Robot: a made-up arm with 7 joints.
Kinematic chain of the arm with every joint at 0, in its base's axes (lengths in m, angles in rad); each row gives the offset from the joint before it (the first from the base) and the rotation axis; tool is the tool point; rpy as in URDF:
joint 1: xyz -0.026 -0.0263 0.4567 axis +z
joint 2: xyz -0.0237 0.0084 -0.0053 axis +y
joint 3: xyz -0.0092 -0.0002 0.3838 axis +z
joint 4: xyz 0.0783 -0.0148 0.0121 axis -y
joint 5: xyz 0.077 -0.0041 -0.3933 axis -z
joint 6: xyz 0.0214 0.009 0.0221 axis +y
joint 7: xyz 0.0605 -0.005 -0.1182 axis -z
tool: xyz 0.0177 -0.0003 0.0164 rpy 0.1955 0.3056 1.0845
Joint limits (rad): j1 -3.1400..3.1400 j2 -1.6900..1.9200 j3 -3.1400..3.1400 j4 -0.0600..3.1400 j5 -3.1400..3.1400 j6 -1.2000..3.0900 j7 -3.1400..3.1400
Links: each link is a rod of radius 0.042 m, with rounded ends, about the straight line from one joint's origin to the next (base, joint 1, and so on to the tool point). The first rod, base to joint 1, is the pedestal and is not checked.
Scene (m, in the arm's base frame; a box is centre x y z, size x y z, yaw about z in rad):
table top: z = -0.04
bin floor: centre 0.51 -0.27 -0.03 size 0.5 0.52 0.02 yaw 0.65
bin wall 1: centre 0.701 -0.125 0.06 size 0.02 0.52 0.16 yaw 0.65
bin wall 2: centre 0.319 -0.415 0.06 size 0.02 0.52 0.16 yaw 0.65
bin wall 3: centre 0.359 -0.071 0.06 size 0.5 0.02 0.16 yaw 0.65
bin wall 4: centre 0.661 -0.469 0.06 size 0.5 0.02 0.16 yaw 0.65
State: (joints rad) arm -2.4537 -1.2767 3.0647 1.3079 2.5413 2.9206 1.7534
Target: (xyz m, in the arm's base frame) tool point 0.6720 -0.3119 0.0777
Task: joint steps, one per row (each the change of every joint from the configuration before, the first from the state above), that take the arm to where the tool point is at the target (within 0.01 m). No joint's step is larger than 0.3 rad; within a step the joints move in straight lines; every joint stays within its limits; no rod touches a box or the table.
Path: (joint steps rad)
1: -0.1373 0.2871 0.0151 -0.0042 -0.0498 -0.2398 -0.0589
2: -0.1372 0.2872 0.0150 -0.0042 -0.0498 -0.2398 -0.0589
3: -0.1373 0.2871 0.0151 -0.0043 -0.0498 -0.2399 -0.0588
4: -0.1372 0.2872 0.0150 -0.0042 -0.0499 -0.2398 -0.0589
5: -0.1373 0.2871 0.0151 -0.0042 -0.0498 -0.2398 -0.0589
6: 0.0000 -0.2641 -0.1166 0.1013 0.0869 -0.0045 0.0038
7: 0.0000 -0.2642 -0.1166 0.1014 0.0870 -0.0044 0.0039
8: 0.0000 -0.2641 -0.1166 0.1013 0.0869 -0.0044 0.0038
9: 0.0000 -0.2642 -0.1167 0.1014 0.0869 -0.0045 0.0038
10: 0.0000 -0.2641 -0.1166 0.1013 0.0869 -0.0044 0.0039
11: 0.0000 -0.2642 -0.1166 0.1013 0.0869 -0.0045 0.0038
12: 0.0000 -0.2641 -0.1166 0.1014 0.0869 -0.0044 0.0039

